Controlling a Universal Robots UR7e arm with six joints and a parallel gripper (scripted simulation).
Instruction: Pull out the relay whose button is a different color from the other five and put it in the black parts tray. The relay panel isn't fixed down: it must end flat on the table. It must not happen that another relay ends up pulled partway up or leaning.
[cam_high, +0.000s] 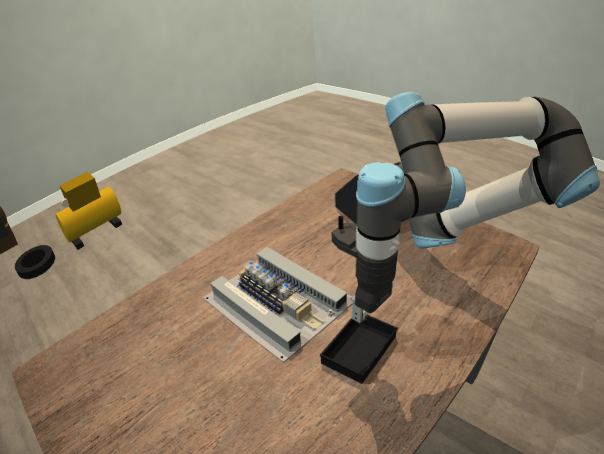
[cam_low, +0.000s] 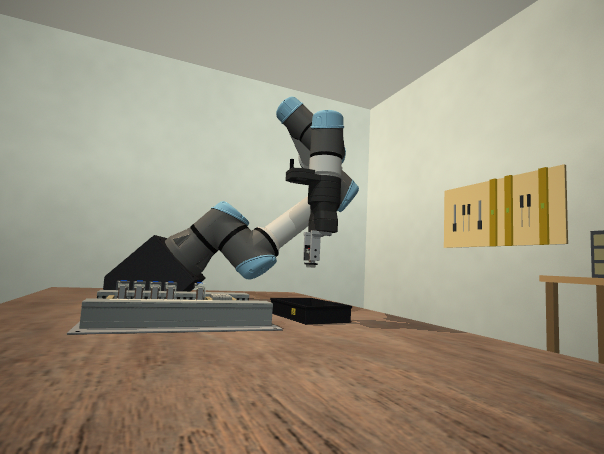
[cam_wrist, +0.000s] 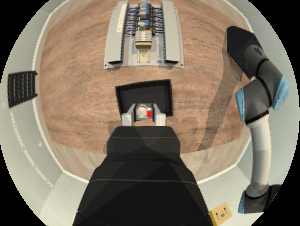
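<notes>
Now: the black parts tray 13 cm below my hand. The rest, counted from my hand: grey relay panel (27 cm to the right, 12 cm below, 3 cm ahead); red-button relay (1 cm below).
</notes>
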